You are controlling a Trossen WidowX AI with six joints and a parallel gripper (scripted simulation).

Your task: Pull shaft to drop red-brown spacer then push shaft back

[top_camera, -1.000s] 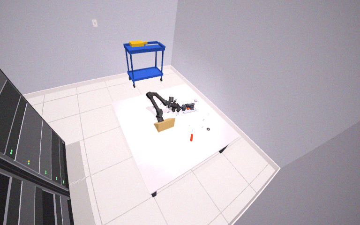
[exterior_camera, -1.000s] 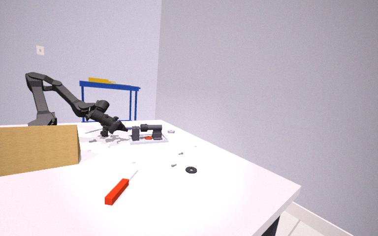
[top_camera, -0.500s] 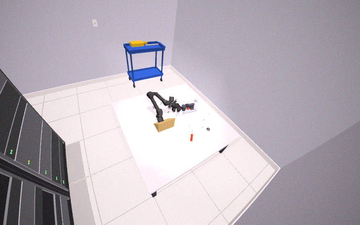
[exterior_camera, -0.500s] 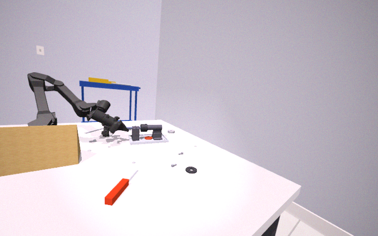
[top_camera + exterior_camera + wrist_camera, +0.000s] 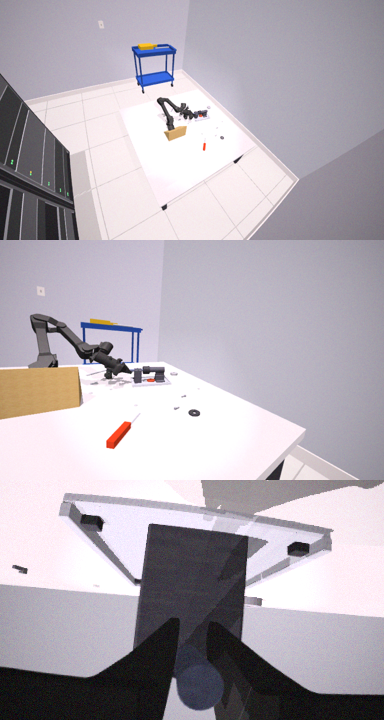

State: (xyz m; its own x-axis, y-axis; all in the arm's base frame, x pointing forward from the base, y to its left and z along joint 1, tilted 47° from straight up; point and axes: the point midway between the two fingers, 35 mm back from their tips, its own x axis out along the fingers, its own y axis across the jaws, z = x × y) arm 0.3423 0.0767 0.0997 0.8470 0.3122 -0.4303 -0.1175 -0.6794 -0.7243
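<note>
Right now the round shaft is 60 mm ahead of my gripper tip, 10 mm to the right of it and 20 mm above it. The rest, counted from my gripper tip: grey ring 330 mm ahead, 100 mm to the left, 60 mm below; red-brown spacer 120 mm ahead, 10 mm to the right, 50 mm below.
</note>
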